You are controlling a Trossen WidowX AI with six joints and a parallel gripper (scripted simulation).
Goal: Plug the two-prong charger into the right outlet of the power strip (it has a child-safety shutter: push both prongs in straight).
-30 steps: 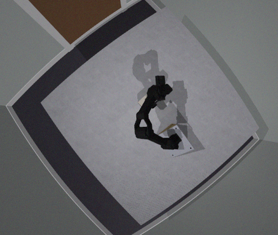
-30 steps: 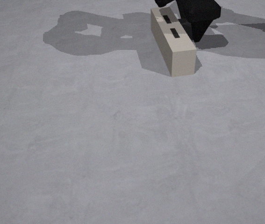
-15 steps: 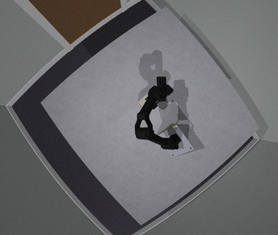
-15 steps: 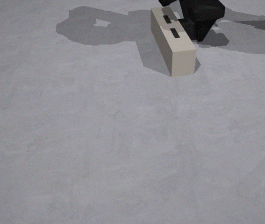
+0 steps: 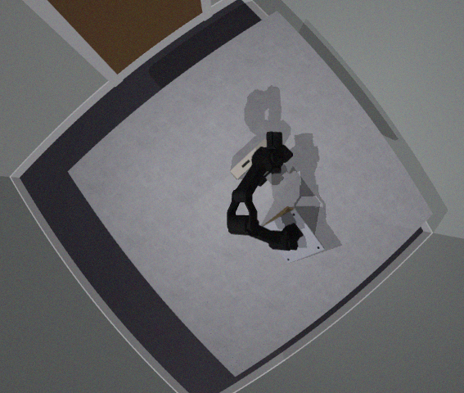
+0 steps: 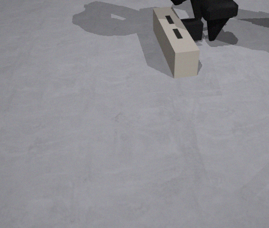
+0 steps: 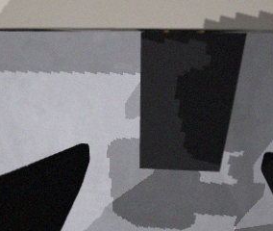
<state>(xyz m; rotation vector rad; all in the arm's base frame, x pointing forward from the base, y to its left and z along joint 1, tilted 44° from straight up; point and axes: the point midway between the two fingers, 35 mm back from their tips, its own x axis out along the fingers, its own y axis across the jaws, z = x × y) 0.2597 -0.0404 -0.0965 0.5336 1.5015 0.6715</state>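
My gripper tip is now 50 mm short of the two-prong charger, 10 mm to the right of it and 10 mm below it.
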